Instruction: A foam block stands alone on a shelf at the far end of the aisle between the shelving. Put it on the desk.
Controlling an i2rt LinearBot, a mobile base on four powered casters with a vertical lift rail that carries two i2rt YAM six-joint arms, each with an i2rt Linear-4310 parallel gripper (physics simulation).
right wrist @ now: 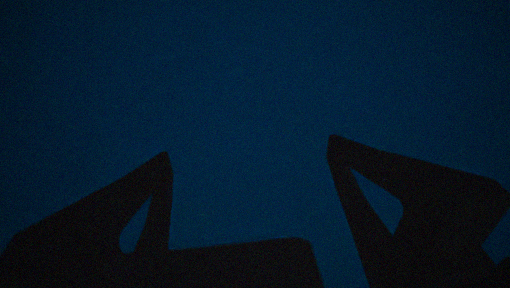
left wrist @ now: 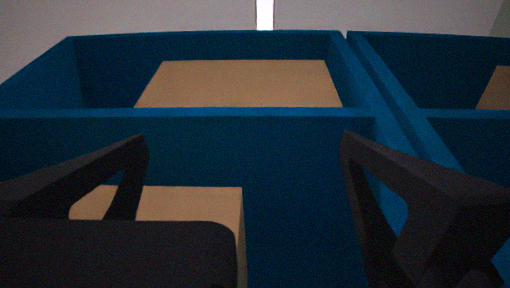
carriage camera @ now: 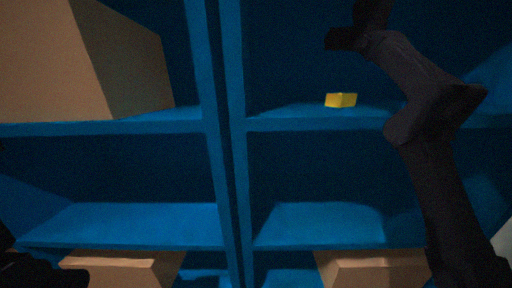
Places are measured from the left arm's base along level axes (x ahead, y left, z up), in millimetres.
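Where they show: left gripper, fingertip midpoint: (left wrist: 243,143); right gripper, fingertip midpoint: (right wrist: 250,153) (carriage camera: 334,38).
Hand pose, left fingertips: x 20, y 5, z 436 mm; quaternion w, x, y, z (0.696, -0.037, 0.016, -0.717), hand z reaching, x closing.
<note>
Each offset is from my left fingertips to the top centre of the thing.
The foam block @(400 mm ahead, 669 mm right, 43 mm down) (carriage camera: 341,100), small and yellow, stands alone on a blue shelf (carriage camera: 310,123) right of the double upright in the carriage view. My right gripper (right wrist: 250,153) is open and empty, facing a dark blue panel. In the carriage view its arm rises at the right and its dark end shows above the block, apart from it. My left gripper (left wrist: 243,143) is open and empty, in front of the left shelving bay. The block does not show in either wrist view. The desk does not show in these views.
A large cardboard box @(390 mm ahead, 230 mm left, 182 mm up) (carriage camera: 45,65) stands on the shelf left of the blue uprights (carriage camera: 233,150). Two more boxes (carriage camera: 110,272) (carriage camera: 382,272) sit low down. The left wrist view shows a box @(383 mm ahead, 32 mm left, 640 mm up) (left wrist: 240,82) on an upper shelf and another box (left wrist: 190,202) below it.
</note>
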